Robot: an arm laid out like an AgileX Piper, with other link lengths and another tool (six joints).
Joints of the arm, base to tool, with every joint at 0 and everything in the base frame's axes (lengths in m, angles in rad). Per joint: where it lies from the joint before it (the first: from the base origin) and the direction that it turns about. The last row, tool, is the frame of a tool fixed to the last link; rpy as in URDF.
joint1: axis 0 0 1 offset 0 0 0.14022
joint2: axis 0 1 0 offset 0 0 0
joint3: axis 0 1 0 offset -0.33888 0 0.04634
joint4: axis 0.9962 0 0.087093 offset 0.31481 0 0.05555
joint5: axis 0 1 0 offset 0 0 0
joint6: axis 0.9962 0 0.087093 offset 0.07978 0 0.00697
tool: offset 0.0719 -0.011 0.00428 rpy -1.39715 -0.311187 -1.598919
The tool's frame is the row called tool.
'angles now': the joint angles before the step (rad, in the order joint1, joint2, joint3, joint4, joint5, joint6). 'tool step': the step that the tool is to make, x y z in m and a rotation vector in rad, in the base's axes. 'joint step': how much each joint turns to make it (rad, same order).
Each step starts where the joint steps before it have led.
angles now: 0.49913, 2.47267, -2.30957, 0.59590, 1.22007, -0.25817
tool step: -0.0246, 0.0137, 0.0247, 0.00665, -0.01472, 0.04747
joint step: 0.03649, -0.07184, 0.06120, 0.00212, 0.00160, -0.01281
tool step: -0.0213, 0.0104, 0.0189, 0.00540, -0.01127, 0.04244
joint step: 0.03068, -0.05527, 0.04530, 0.00198, 0.00455, -0.01172
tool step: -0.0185, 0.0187, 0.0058, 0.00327, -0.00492, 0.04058
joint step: 0.04072, -0.01341, 0.00739, -0.00006, 0.00002, 0.00019
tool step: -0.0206, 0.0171, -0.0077, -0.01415, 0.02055, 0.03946
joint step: 0.04109, -0.00397, 0.02802, 0.00006, -0.00016, 0.00192
